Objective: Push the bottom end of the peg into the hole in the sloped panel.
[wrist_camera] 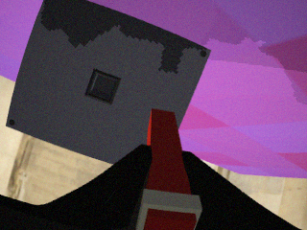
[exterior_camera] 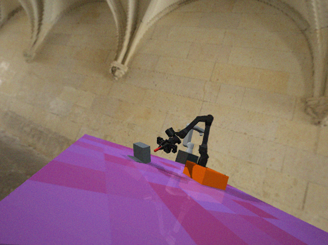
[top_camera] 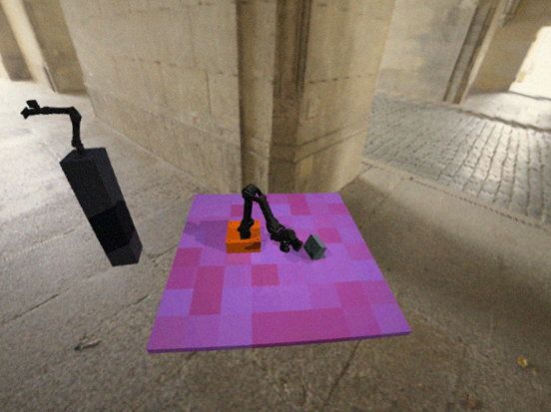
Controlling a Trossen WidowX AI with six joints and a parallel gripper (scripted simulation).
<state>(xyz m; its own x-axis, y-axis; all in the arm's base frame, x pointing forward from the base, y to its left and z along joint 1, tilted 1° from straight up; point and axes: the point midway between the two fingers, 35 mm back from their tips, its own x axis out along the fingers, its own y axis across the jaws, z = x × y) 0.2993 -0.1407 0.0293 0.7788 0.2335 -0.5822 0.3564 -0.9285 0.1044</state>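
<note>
The grey sloped panel is 110 mm ahead of my gripper tip, 60 mm below it and 10 mm to the right of it. The rest, counted from my gripper tip: red square peg 10 mm behind, 10 mm above.
</note>
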